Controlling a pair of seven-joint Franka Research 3 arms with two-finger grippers.
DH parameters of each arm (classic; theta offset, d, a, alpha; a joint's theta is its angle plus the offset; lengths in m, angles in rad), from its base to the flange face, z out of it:
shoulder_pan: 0 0.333 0 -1.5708
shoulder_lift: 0 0 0 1.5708
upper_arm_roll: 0 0.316 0.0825 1.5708
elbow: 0 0 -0.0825 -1.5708
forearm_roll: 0 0.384 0 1.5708
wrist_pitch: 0 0 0.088 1.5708
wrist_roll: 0 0.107 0 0
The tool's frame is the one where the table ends.
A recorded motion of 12 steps. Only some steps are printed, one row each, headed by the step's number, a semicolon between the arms.
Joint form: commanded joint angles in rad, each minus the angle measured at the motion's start. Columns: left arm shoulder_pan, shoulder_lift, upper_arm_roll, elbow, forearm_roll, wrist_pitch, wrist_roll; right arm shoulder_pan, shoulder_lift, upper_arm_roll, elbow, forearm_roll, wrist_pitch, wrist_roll.
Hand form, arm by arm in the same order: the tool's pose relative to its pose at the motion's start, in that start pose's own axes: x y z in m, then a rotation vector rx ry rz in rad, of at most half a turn. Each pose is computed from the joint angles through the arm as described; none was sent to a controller.
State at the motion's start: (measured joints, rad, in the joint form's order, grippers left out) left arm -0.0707 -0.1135 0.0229 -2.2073 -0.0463 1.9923 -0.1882; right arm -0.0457 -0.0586 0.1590 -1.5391 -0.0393 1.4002 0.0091
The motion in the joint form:
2: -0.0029 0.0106 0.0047 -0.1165 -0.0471 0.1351 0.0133; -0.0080 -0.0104 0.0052 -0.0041 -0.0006 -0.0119 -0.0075
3: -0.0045 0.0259 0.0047 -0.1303 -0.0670 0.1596 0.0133; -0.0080 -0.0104 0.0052 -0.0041 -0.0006 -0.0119 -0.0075
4: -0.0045 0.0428 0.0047 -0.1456 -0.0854 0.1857 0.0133; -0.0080 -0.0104 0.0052 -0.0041 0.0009 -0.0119 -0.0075
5: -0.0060 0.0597 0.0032 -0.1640 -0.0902 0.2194 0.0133; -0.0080 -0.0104 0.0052 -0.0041 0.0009 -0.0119 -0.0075
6: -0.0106 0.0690 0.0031 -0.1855 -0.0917 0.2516 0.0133; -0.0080 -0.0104 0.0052 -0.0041 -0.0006 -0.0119 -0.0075
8: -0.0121 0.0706 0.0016 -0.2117 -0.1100 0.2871 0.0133; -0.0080 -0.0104 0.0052 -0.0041 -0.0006 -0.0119 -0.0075
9: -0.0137 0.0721 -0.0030 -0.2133 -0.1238 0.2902 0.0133; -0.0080 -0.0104 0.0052 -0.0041 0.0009 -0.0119 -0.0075
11: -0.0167 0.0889 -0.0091 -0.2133 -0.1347 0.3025 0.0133; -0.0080 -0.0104 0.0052 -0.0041 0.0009 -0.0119 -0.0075
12: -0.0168 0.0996 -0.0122 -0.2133 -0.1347 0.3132 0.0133; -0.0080 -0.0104 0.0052 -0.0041 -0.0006 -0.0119 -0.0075
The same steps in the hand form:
2: -0.0086 -0.0034 0.0474 -0.0386 0.0014 -0.0184; -0.0048 0.0011 -0.0020 -0.0023 -0.0059 -0.0041
3: -0.0082 -0.0025 0.0588 -0.0523 -0.0057 -0.0300; -0.0048 0.0011 -0.0020 -0.0023 -0.0059 -0.0041
4: -0.0079 -0.0027 0.0714 -0.0637 -0.0138 -0.0434; -0.0048 0.0009 -0.0020 -0.0009 -0.0059 -0.0044
5: -0.0083 -0.0024 0.0848 -0.0637 -0.0155 -0.0471; -0.0048 0.0009 -0.0020 -0.0009 -0.0059 -0.0044
6: -0.0106 -0.0017 0.0960 -0.0618 -0.0139 -0.0468; -0.0048 0.0011 -0.0020 -0.0023 -0.0059 -0.0041
8: -0.0144 -0.0017 0.1051 -0.0739 -0.0083 -0.0589; -0.0048 0.0011 -0.0020 -0.0023 -0.0059 -0.0041
9: -0.0152 0.0013 0.1063 -0.0829 -0.0104 -0.0622; -0.0048 0.0009 -0.0020 -0.0009 -0.0059 -0.0044
11: -0.0143 0.0055 0.1133 -0.0870 -0.0163 -0.0624; -0.0048 0.0009 -0.0020 -0.0009 -0.0059 -0.0044
12: -0.0133 0.0069 0.1175 -0.0852 -0.0162 -0.0607; -0.0048 0.0011 -0.0020 -0.0023 -0.0059 -0.0041

